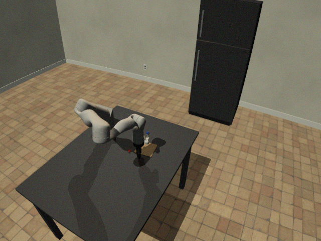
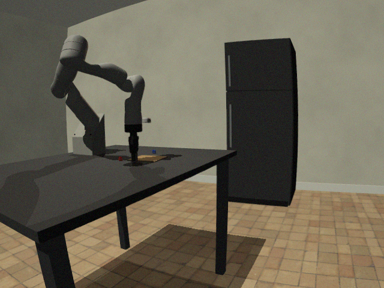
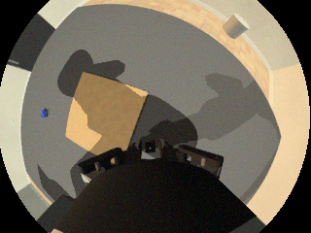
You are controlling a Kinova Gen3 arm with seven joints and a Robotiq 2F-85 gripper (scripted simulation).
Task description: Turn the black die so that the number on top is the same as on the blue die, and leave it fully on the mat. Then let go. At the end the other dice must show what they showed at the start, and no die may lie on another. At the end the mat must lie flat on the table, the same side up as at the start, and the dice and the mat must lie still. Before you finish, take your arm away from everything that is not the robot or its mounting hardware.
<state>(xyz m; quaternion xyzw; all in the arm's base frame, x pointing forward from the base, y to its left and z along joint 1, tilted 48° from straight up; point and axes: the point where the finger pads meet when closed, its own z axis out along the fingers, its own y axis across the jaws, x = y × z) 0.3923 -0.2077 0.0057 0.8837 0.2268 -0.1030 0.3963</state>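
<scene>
The black die lies 1 cm below my hand. The rest, counted from my hand: tan mat 10 cm to the left, 2 cm below; red die 9 cm behind, 2 cm to the left, 1 cm below; blue die 7 cm behind, 27 cm to the left, 1 cm below.
</scene>
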